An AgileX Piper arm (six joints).
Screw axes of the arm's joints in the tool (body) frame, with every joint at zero. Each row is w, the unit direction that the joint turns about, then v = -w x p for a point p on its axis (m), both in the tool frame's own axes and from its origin. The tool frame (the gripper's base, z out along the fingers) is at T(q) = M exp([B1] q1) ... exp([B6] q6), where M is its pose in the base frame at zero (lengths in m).
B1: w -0.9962 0 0.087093 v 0.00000 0.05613 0.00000
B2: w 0 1 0 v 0.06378 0.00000 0.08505
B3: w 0 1 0 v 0.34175 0.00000 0.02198
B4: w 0 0 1 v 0.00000 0.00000 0.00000
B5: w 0 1 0 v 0.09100 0.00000 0.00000
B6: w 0 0 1 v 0.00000 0.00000 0.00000
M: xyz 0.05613 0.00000 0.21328 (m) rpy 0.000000 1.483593 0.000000 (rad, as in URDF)
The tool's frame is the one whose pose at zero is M.
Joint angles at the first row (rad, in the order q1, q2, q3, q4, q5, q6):
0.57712 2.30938 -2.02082 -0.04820 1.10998 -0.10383
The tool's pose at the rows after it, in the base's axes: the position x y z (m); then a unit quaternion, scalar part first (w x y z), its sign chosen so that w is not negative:
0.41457, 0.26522, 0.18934, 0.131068, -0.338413, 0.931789, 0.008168
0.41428, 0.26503, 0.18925, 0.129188, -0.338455, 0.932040, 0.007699
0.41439, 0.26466, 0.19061, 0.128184, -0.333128, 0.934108, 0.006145
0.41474, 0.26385, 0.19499, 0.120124, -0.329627, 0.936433, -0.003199
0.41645, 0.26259, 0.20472, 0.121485, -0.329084, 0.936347, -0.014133
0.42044, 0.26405, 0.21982, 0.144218, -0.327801, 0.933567, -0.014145
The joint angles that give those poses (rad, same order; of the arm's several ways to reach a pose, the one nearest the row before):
0.57711 2.30939 -2.02084 -0.04820 1.10999 -0.10383
0.57713 2.30938 -2.02081 -0.04820 1.11388 -0.10382
0.57711 2.30935 -2.02640 -0.05244 1.12250 -0.09129
0.57823 2.31526 -2.05644 -0.06835 1.16730 -0.07917
0.57822 2.31712 -2.09829 -0.09057 1.21013 -0.07549
0.57822 2.31712 -2.15393 -0.10147 1.22127 -0.07549

